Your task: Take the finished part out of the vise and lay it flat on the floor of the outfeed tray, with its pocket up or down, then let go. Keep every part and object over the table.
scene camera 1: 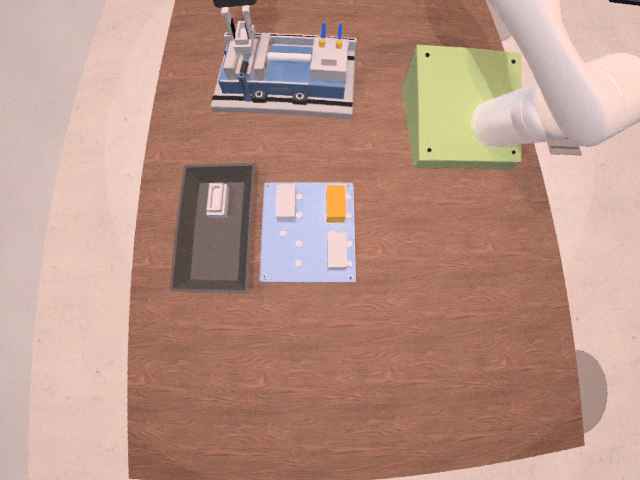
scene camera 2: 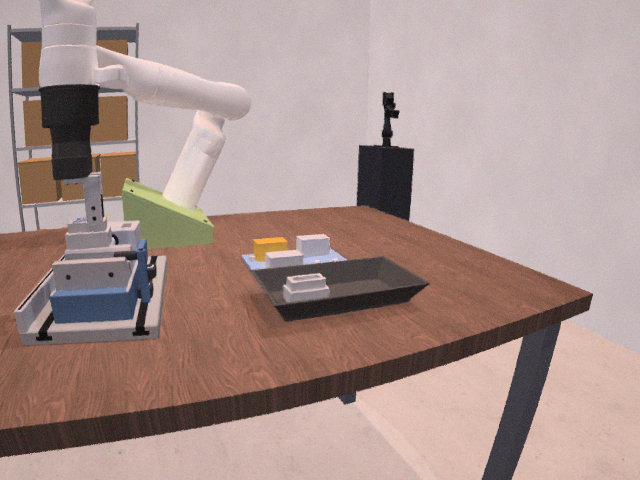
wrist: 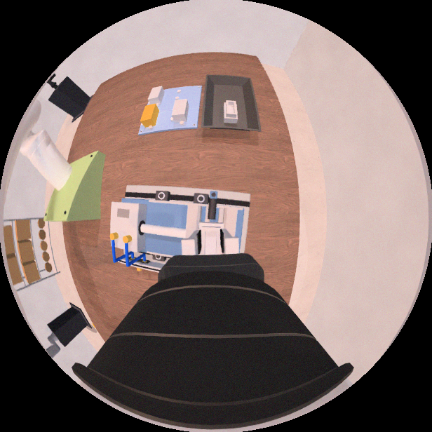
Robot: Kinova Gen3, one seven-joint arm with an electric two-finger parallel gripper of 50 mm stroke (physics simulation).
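Seen in the pictures: gripper, fingertip midpoint: (scene camera 1: 242,35) (scene camera 2: 96,222); arm's base, link origin: (scene camera 1: 492,124) (scene camera 2: 178,202).
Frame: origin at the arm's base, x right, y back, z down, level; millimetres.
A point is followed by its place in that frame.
My gripper (scene camera 1: 241,39) @(x 192, y -471, z -69 mm) (scene camera 2: 93,223) @(x 192, y -471, z -69 mm) (wrist: 210,237) is shut on the finished part, a pale stepped block (scene camera 1: 242,48) @(x 175, y -473, z -54 mm) (scene camera 2: 87,239) @(x 206, y -486, z -50 mm) (wrist: 211,227). The part is upright, held just above the jaws at the left end of the blue and grey vise (scene camera 1: 328,67) @(x 133, y -313, z -24 mm) (scene camera 2: 93,305) @(x 207, y -528, z 28 mm) (wrist: 167,210) in scene camera 1. Its pocket seems to face up; its underside is hidden. The dark outfeed tray (scene camera 1: 181,235) @(x -157, y -611, z 37 mm) (scene camera 2: 356,305) @(x -144, y -604, z 54 mm) (wrist: 206,102) stands apart from the vise. Another pale part (scene camera 1: 216,198) @(x -92, y -544, z 39 mm) (scene camera 2: 306,289) @(x -89, y -556, z 38 mm) (wrist: 230,111) lies in it, pocket up, near the end closer to the vise.
A light blue plate (scene camera 1: 276,268) @(x -229, y -445, z 64 mm) (wrist: 191,95) beside the tray bears two pale blocks and an orange block (scene camera 1: 336,201) @(x -127, y -327, z 28 mm) (scene camera 2: 269,248) @(x -117, y -343, z 39 mm) (wrist: 149,115). The green arm base (scene camera 1: 449,103) @(x 39, y -88, z -16 mm) (scene camera 2: 165,227) @(x 56, y -150, z 25 mm) (wrist: 85,195) stands beyond the vise's other end. Blue-handled pieces (scene camera 1: 339,32) @(x 213, y -282, z -38 mm) (wrist: 126,254) rise at that end.
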